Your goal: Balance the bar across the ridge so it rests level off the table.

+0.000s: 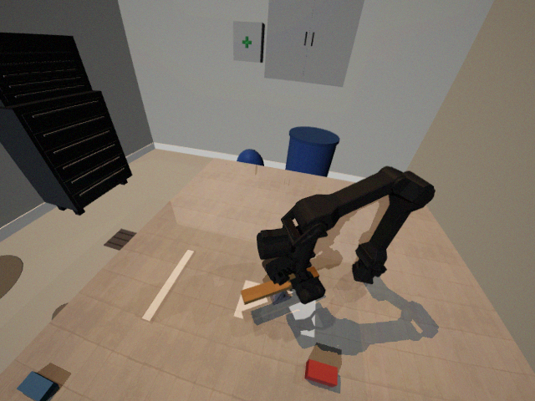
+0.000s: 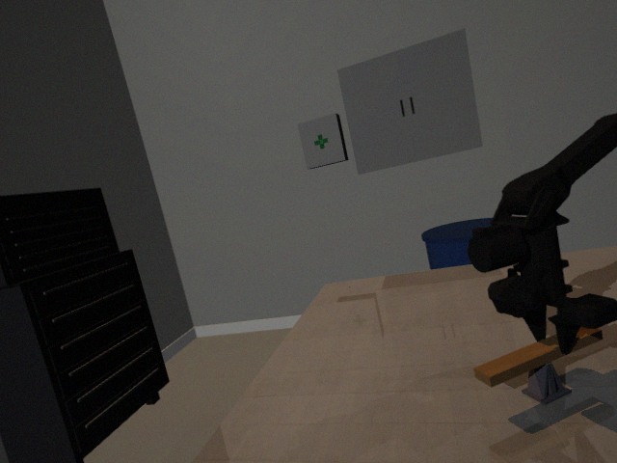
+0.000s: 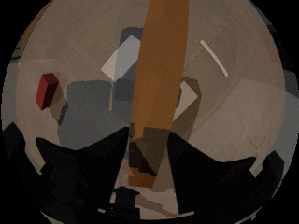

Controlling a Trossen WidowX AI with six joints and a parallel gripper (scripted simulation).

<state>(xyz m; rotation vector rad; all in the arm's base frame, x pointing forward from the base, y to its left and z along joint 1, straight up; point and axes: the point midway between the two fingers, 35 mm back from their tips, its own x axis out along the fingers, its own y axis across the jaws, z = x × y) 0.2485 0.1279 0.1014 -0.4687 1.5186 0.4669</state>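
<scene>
Now: gripper tip 2 cm to the right of the orange bar and 2 cm short of it. Round my gripper tip: red block 18 cm to the left, 10 cm behind, 5 cm below; blue block 49 cm ahead, 37 cm to the left, 6 cm below.
</scene>
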